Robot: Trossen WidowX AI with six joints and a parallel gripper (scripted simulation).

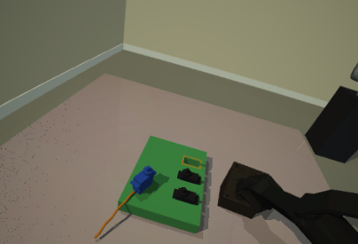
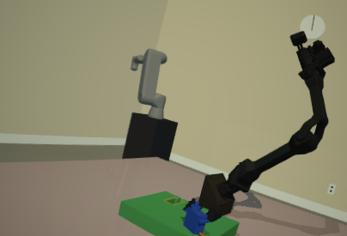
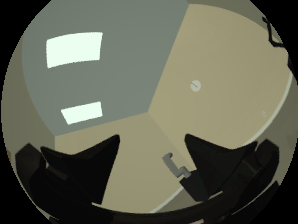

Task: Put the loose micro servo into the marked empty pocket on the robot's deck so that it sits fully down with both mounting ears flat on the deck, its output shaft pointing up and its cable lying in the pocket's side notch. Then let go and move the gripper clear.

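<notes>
Right now the green deck is 53 cm ahead of my gripper tip, 10 cm to the right of it and 73 cm below it.
</notes>
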